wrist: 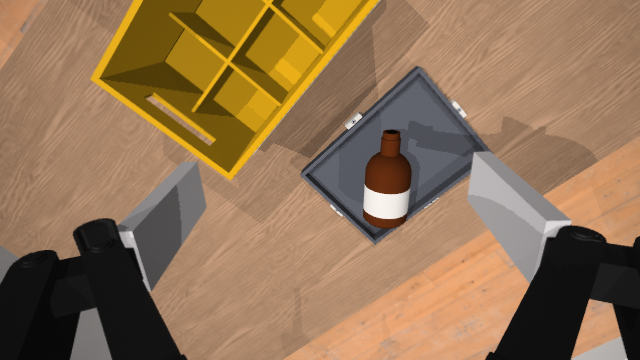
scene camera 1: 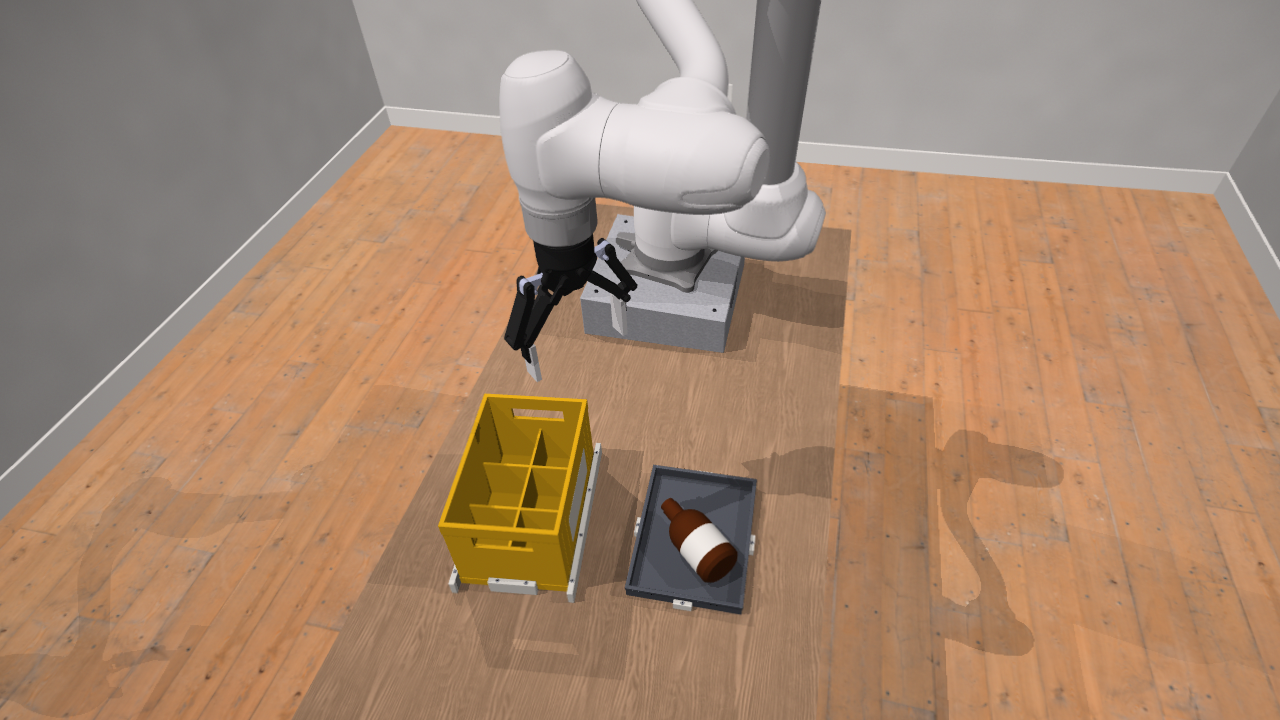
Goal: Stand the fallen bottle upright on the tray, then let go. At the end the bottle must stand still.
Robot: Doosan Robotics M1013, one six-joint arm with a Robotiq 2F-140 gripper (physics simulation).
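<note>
The brown bottle with a white label lies on its side in the shallow dark grey tray. In the scene view its neck points to the upper left, towards the crate side, and its base lies near the tray's right side. In the wrist view the neck points up and the base is by the tray's bottom corner. My gripper is wide open and empty. It hangs high, behind the crate and well apart from the bottle, tilted so that the wrist view shows tray and bottle beyond the fingertips.
A yellow crate with dividers stands left of the tray in the scene view, a narrow gap between them. Its walls are higher than the tray's rim. Small light brackets sit around crate and tray. The grey robot base block is at the back.
</note>
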